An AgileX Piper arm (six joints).
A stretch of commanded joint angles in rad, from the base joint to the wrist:
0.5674, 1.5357, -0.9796, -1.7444, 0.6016, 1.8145
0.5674, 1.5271, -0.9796, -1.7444, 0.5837, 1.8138
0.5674, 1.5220, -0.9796, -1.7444, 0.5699, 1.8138
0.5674, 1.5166, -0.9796, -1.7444, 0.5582, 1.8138
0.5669, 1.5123, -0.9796, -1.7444, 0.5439, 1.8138
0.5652, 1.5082, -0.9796, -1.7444, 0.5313, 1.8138
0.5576, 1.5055, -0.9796, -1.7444, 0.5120, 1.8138
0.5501, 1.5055, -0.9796, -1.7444, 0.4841, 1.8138
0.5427, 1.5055, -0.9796, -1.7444, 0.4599, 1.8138
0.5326, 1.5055, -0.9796, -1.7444, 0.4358, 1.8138
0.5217, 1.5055, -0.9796, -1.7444, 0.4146, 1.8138
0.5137, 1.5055, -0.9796, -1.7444, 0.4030, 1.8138
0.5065, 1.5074, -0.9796, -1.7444, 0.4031, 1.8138
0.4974, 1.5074, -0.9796, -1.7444, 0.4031, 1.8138
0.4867, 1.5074, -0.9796, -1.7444, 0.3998, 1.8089
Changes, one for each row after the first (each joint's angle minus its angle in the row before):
0.0000, -0.0086, 0.0000, 0.0000, -0.0179, -0.0007
0.0000, -0.0051, 0.0000, 0.0000, -0.0138, 0.0000
0.0000, -0.0054, 0.0000, 0.0000, -0.0117, 0.0000
-0.0005, -0.0043, 0.0000, 0.0000, -0.0143, 0.0000
-0.0017, -0.0041, 0.0000, 0.0000, -0.0126, 0.0000
-0.0076, -0.0027, 0.0000, 0.0000, -0.0193, 0.0000
-0.0075, 0.0000, 0.0000, 0.0000, -0.0279, 0.0000
-0.0074, 0.0000, 0.0000, 0.0000, -0.0242, 0.0000
-0.0101, 0.0000, 0.0000, 0.0000, -0.0241, 0.0000
-0.0109, 0.0000, 0.0000, 0.0000, -0.0212, 0.0000
-0.0080, 0.0000, 0.0000, 0.0000, -0.0116, 0.0000
-0.0072, 0.0019, 0.0000, 0.0000, 0.0001, 0.0000
-0.0091, 0.0000, 0.0000, 0.0000, 0.0000, 0.0000
-0.0107, 0.0000, 0.0000, 0.0000, -0.0033, -0.0049

